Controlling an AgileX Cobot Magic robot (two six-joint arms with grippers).
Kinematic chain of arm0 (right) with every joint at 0, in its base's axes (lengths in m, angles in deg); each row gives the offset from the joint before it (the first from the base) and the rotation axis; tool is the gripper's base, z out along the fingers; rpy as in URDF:
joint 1: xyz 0 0 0.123 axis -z
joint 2: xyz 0 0 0 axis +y
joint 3: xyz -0.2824 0 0.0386 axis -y
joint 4: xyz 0.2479 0 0.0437 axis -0.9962 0 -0.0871
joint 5: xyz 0 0 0 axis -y
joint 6: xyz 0.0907 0 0.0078 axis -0.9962 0 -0.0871
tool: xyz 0 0 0 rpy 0 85 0
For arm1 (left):
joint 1: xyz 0 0 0.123 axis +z
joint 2: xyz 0 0 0 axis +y
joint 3: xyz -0.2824 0 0.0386 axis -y
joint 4: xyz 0.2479 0 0.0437 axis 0.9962 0 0.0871
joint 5: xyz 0 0 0 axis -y
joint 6: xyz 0.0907 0 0.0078 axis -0.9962 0 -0.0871
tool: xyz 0 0 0 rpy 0 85 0
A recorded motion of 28 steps. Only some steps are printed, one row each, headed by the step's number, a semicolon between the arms.
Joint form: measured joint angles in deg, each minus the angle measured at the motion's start. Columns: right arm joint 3, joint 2, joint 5, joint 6, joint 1, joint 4; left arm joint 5, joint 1, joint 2, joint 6, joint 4, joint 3.
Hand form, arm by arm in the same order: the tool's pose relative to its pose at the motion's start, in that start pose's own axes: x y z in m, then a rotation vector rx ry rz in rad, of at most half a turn. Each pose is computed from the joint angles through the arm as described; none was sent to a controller.
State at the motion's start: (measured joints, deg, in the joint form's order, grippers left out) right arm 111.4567 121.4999 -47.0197 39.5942 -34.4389 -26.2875; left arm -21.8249 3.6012 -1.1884 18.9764 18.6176 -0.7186
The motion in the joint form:
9: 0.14 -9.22 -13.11 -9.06 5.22 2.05; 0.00 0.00 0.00 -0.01 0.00 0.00
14: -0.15 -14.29 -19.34 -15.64 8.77 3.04; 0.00 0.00 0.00 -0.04 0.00 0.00
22: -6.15 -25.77 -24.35 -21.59 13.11 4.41; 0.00 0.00 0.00 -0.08 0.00 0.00
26: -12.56 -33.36 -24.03 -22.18 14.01 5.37; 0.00 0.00 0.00 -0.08 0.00 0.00
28: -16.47 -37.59 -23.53 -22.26 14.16 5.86; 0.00 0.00 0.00 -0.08 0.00 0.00
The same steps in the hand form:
9: -0.0031 -0.0120 -0.0860 0.0051 0.0552 0.1476; 0.0000 0.0000 0.0000 0.0000 0.0000 0.0002
14: 0.0018 -0.0180 -0.1338 0.0320 0.0782 0.2710; 0.0000 0.0000 0.0000 0.0000 0.0000 0.0007
22: 0.0182 -0.0049 -0.2083 0.0934 0.0738 0.3879; 0.0000 0.0000 0.0000 0.0000 0.0000 0.0014
26: 0.0324 0.0142 -0.2392 0.1278 0.0573 0.3955; 0.0000 0.0000 0.0000 0.0000 0.0000 0.0014
28: 0.0416 0.0266 -0.2528 0.1427 0.0486 0.3931; 0.0000 0.0000 0.0000 0.0000 0.0000 0.0014

